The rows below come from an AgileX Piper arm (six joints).
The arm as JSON. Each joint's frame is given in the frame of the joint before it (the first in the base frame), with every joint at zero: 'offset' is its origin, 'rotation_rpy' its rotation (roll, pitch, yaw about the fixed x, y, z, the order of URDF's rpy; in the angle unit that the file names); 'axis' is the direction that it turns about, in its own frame. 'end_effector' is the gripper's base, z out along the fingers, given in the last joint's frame.
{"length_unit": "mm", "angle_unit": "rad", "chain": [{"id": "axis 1", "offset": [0.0, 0.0, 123.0], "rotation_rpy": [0.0, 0.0, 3.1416], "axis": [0.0, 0.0, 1.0]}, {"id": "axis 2", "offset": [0.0, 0.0, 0.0], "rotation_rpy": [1.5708, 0.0, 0.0], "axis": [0.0, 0.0, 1.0]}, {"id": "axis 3", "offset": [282.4, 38.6, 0.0], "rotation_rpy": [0.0, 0.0, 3.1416], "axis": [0.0, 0.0, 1.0]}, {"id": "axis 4", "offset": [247.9, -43.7, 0.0], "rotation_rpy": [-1.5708, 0.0, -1.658], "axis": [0.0, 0.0, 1.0]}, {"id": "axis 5", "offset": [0.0, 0.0, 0.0], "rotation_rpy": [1.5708, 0.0, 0.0], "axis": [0.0, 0.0, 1.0]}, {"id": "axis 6", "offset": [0.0, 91.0, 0.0], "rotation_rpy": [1.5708, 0.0, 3.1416], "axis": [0.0, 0.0, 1.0]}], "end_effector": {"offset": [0.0, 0.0, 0.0], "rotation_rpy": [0.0, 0.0, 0.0]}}
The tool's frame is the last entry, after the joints.
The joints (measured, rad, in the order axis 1, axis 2, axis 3, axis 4, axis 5, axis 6), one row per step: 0.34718 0.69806 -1.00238 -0.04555 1.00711 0.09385; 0.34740 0.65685 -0.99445 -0.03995 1.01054 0.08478; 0.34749 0.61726 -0.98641 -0.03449 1.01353 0.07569; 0.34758 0.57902 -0.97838 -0.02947 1.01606 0.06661; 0.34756 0.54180 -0.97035 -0.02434 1.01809 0.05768; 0.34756 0.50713 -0.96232 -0.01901 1.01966 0.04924; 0.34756 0.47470 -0.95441 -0.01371 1.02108 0.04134; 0.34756 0.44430 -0.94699 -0.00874 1.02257 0.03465; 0.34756 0.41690 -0.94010 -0.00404 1.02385 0.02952; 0.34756 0.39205 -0.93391 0.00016 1.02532 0.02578; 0.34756 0.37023 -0.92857 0.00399 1.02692 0.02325
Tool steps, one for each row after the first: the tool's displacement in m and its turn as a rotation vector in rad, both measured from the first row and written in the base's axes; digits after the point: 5 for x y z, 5 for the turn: -0.01047 -0.00332 0.00152 0.00790 -0.02854 0.00743; -0.02046 -0.00648 0.00248 0.01503 -0.05603 0.01467; -0.03002 -0.00953 0.00298 0.02131 -0.08293 0.02168; -0.03923 -0.01245 0.00309 0.02744 -0.10937 0.02851; -0.04770 -0.01508 0.00276 0.03328 -0.13375 0.03515; -0.05552 -0.01748 0.00209 0.03875 -0.15622 0.04148; -0.06279 -0.01970 0.00123 0.04429 -0.17701 0.04703; -0.06926 -0.02166 0.00022 0.05007 -0.19536 0.05167; -0.07508 -0.02342 -0.00084 0.05587 -0.21158 0.05542; -0.08018 -0.02495 -0.00189 0.06158 -0.22540 0.05844
